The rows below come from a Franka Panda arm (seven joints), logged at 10 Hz.
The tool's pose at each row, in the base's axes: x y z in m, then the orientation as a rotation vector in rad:
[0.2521 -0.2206 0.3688 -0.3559 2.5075 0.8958]
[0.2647 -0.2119 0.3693 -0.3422 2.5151 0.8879]
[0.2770 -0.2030 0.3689 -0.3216 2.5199 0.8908]
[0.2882 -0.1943 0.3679 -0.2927 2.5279 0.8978]
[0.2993 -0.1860 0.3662 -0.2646 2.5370 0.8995]
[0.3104 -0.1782 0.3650 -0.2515 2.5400 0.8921]
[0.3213 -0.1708 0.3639 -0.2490 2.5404 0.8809]
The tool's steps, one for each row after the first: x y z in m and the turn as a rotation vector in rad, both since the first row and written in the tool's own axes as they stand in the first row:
[-0.0119 0.0020 0.0094 0.0089 0.0009 0.0092]
[-0.0231 0.0039 0.0195 0.0112 -0.0012 0.0245]
[-0.0331 0.0056 0.0295 0.0124 -0.0022 0.0472]
[-0.0426 0.0068 0.0397 0.0173 -0.0026 0.0684]
[-0.0523 0.0078 0.0492 0.0251 -0.0052 0.0759]
[-0.0618 0.0086 0.0583 0.0334 -0.0075 0.0748]

